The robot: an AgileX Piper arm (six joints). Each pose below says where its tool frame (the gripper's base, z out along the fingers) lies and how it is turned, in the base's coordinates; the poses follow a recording.
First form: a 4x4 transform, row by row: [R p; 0 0 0 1], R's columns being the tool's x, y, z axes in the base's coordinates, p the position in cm. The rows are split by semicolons.
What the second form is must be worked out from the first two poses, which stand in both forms.
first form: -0.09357 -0.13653 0.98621 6.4; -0.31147 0.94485 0.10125 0.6; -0.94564 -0.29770 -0.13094 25.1; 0 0 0 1
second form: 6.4 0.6 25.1 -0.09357 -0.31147 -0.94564 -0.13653 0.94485 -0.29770
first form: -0.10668 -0.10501 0.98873 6.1; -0.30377 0.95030 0.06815 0.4; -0.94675 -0.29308 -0.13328 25.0; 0 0 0 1
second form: 6.1 0.4 25.0 -0.10668 -0.30377 -0.94675 -0.10501 0.95030 -0.29308
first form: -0.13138 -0.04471 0.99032 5.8; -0.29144 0.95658 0.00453 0.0; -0.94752 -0.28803 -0.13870 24.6; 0 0 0 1
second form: 5.8 0.0 24.6 -0.13138 -0.29144 -0.94752 -0.04471 0.95658 -0.28803
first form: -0.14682 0.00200 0.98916 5.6; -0.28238 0.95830 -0.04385 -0.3; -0.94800 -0.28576 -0.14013 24.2; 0 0 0 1
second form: 5.6 -0.3 24.2 -0.14682 -0.28238 -0.94800 0.00200 0.95830 -0.28576
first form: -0.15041 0.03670 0.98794 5.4; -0.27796 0.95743 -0.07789 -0.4; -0.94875 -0.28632 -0.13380 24.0; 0 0 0 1
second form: 5.4 -0.4 24.0 -0.15041 -0.27796 -0.94875 0.03670 0.95743 -0.28632
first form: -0.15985 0.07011 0.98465 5.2; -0.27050 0.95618 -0.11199 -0.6; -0.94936 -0.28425 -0.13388 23.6; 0 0 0 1
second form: 5.2 -0.6 23.6 -0.15985 -0.27050 -0.94936 0.07011 0.95618 -0.28425
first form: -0.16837 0.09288 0.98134 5.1; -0.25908 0.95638 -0.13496 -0.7; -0.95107 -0.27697 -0.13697 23.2; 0 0 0 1
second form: 5.1 -0.7 23.2 -0.16837 -0.25908 -0.95107 0.09288 0.95638 -0.27697
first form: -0.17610 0.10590 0.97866 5.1; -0.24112 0.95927 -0.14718 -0.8; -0.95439 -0.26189 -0.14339 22.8; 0 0 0 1
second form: 5.1 -0.8 22.8 -0.17610 -0.24112 -0.95439 0.10590 0.95927 -0.26189
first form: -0.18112 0.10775 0.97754 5.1; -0.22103 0.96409 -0.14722 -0.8; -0.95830 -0.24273 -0.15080 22.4; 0 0 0 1
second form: 5.1 -0.8 22.4 -0.18112 -0.22103 -0.95830 0.10775 0.96409 -0.24273
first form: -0.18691 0.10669 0.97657 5.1; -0.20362 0.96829 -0.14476 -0.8; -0.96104 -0.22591 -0.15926 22.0; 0 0 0 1
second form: 5.1 -0.8 22.0 -0.18691 -0.20362 -0.96104 0.10669 0.96829 -0.22591
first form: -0.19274 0.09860 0.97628 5.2; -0.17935 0.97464 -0.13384 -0.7; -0.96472 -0.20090 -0.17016 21.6; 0 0 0 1
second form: 5.2 -0.7 21.6 -0.19274 -0.17935 -0.96472 0.09860 0.97464 -0.20090
